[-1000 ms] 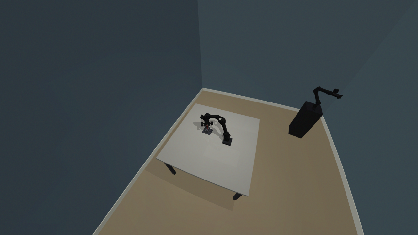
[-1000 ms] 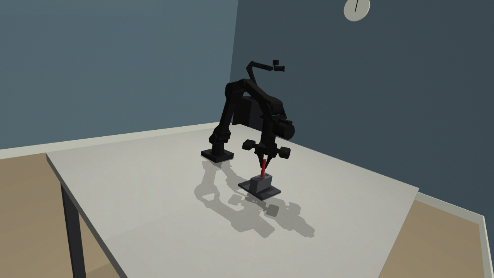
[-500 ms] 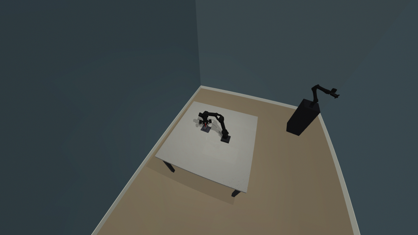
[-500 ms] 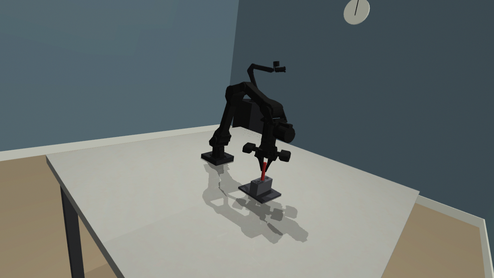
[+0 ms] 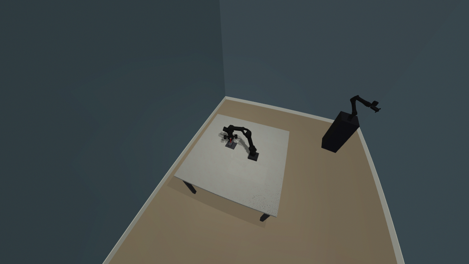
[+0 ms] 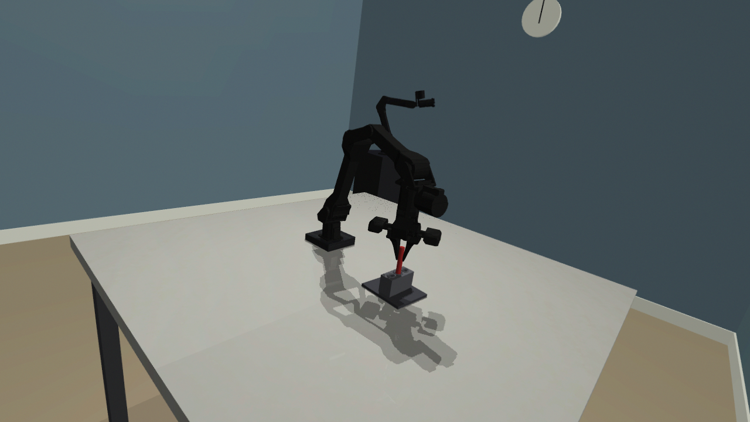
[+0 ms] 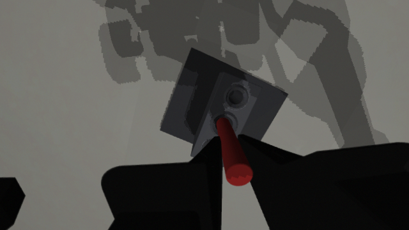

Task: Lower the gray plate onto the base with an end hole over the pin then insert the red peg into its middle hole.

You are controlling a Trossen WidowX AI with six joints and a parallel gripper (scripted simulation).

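My gripper tip is right at the red peg. Also, from my gripper tip: gray plate 50 mm below; then dark base 10 mm behind, 20 mm to the left, 90 mm below.
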